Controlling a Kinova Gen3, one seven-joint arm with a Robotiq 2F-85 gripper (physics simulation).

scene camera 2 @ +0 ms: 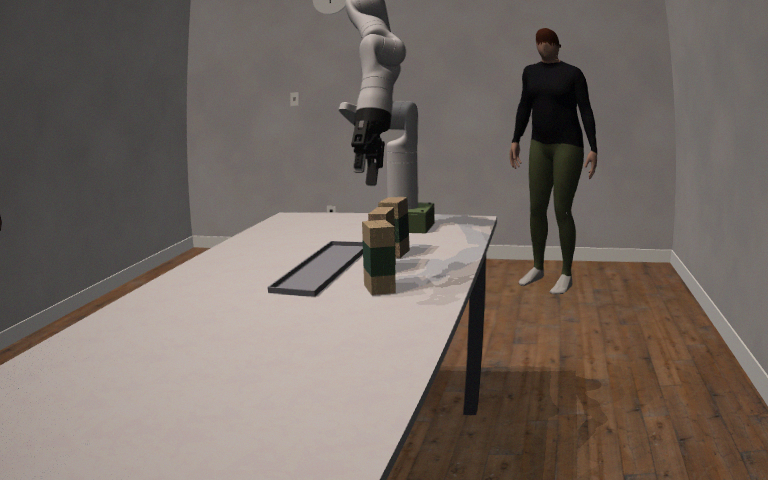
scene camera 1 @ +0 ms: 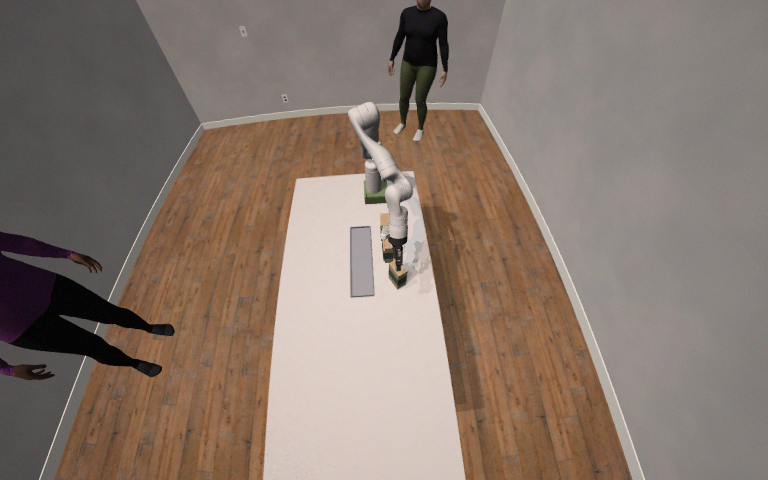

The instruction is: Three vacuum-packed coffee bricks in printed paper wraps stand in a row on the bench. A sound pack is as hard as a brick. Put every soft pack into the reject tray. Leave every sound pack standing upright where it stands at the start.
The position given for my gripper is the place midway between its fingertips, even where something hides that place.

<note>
In view: my gripper (scene camera 2: 364, 179), a coffee brick (scene camera 2: 378, 236) and a coffee brick (scene camera 2: 400, 204).
</note>
